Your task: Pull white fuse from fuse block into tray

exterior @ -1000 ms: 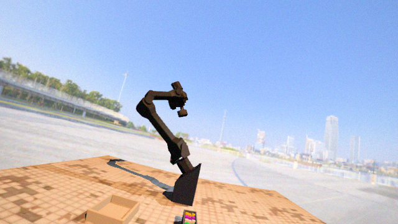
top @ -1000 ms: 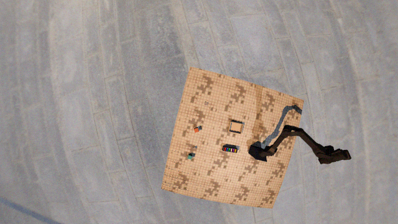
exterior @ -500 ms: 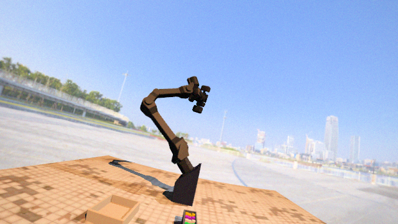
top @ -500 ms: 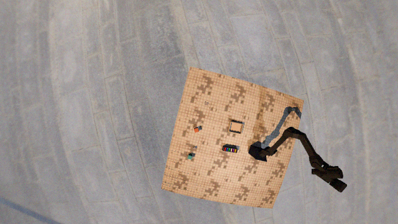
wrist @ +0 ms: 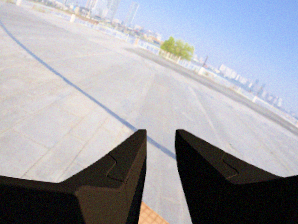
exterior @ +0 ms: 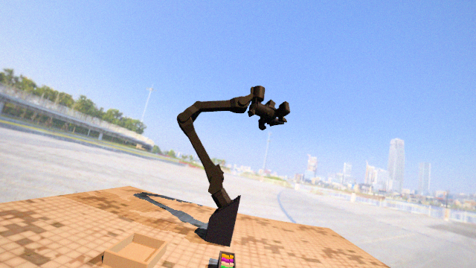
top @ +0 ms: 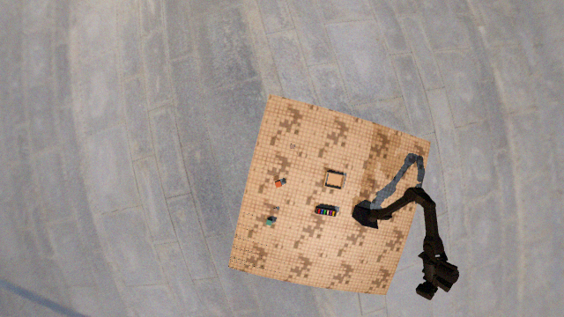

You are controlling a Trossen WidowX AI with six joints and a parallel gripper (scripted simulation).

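Right now the white fuse is 430 mm ahead of my gripper tip, 190 mm to the right of it and 500 mm below it. From my gripper tip the other things lie so: green fuse (450 mm ahead, 190 mm to the right, 500 mm below); yellow fuse (390 mm ahead, 190 mm to the right, 500 mm below); purple fuse (410 mm ahead, 190 mm to the right, 500 mm below).
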